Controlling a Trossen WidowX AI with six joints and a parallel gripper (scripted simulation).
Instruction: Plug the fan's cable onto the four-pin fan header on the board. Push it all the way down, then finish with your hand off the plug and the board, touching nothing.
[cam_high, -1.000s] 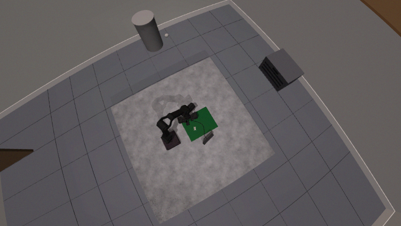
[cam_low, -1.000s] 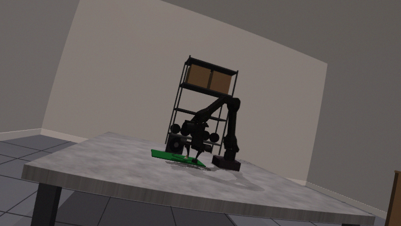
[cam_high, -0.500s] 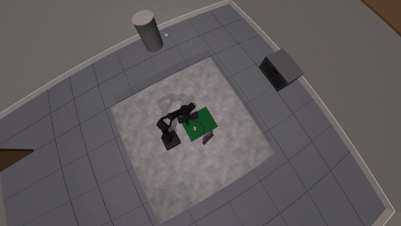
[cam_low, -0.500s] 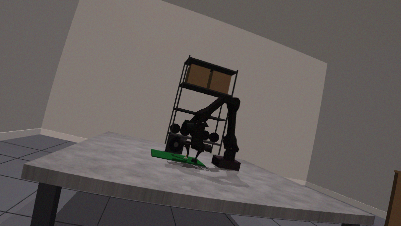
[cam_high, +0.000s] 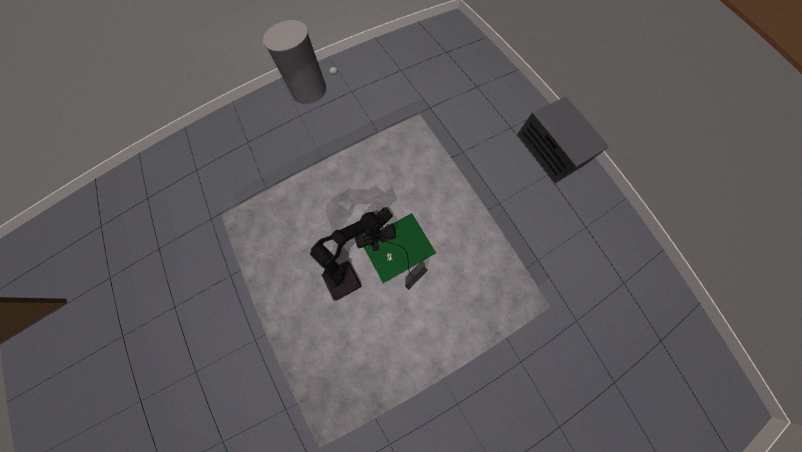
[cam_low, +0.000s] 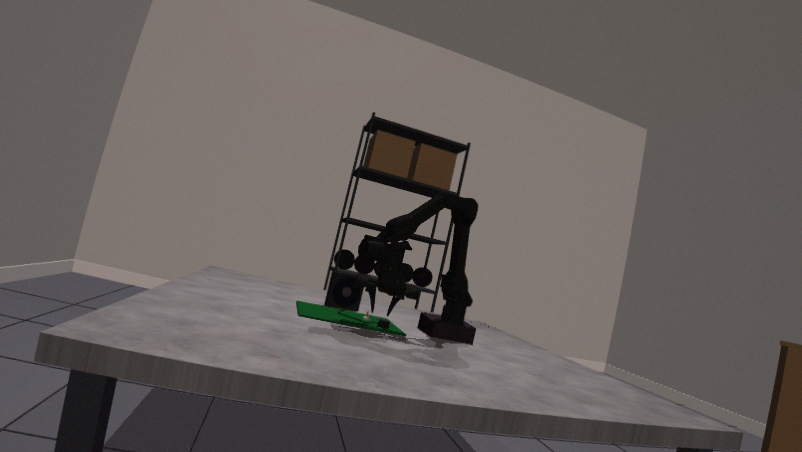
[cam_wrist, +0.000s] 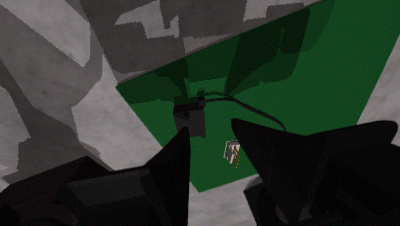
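The black plug is 20 mm below my gripper tip, 20 mm behind it and 10 mm to the right of it. From my gripper tip the other things lie so: black fan (220 mm to the right, 100 mm ahead, 20 mm above); white four-pin header (80 mm to the right, 40 mm below, 30 mm ahead); green board (90 mm ahead, 50 mm to the right, 50 mm below).
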